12 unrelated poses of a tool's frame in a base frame.
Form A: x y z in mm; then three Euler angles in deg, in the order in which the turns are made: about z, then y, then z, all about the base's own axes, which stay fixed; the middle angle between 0 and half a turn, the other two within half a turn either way.
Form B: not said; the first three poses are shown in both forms.
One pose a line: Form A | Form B
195, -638, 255, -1.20, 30.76, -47.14 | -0.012, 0.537, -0.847, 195, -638, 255
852, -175, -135, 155.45, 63.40, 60.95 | 0.693, -0.950, -2.873, 852, -175, -135
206, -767, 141, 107.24, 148.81, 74.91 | 2.617, -0.154, 2.619, 206, -767, 141
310, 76, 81, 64.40, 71.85, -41.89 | 1.222, 0.423, 0.692, 310, 76, 81
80, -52, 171, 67.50, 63.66, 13.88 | 1.079, 0.350, 1.631, 80, -52, 171
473, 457, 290, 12.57, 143.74, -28.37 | 2.983, 0.615, 2.377, 473, 457, 290
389, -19, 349, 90.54, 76.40, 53.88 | 1.333, -0.009, 2.513, 389, -19, 349
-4, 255, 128, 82.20, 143.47, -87.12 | 2.508, 0.081, 0.160, -4, 255, 128
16, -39, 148, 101.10, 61.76, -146.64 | 1.070, -0.170, -0.896, 16, -39, 148
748, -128, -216, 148.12, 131.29, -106.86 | 2.600, -0.692, -1.109, 748, -128, -216
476, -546, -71, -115.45, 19.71, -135.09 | -0.313, -0.145, 1.933, 476, -546, -71
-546, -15, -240, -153.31, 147.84, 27.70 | -2.866, -0.496, -0.052, -546, -15, -240
